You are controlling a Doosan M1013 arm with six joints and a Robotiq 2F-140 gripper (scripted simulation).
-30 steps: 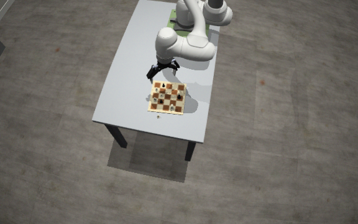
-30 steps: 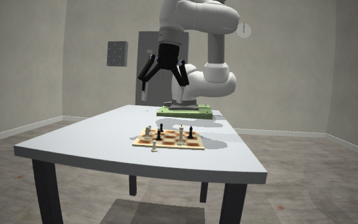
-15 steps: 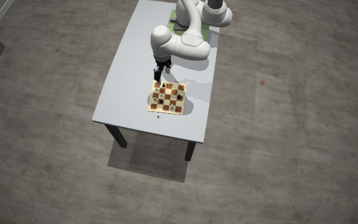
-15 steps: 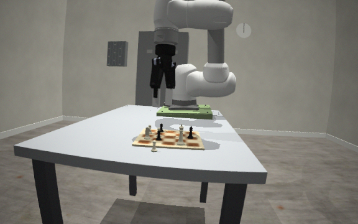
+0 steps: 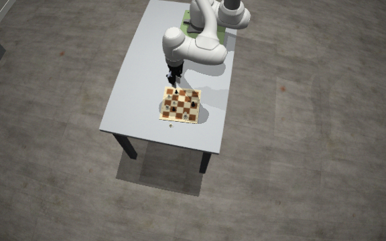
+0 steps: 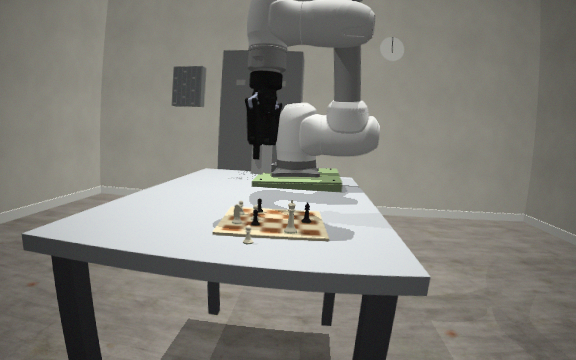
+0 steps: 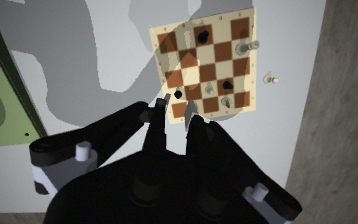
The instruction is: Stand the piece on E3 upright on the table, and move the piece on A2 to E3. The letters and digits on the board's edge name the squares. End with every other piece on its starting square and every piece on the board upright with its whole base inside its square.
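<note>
Right now my hand is 130 mm above the chessboard, 70 mm short of it and 40 mm to the right of it.
</note>
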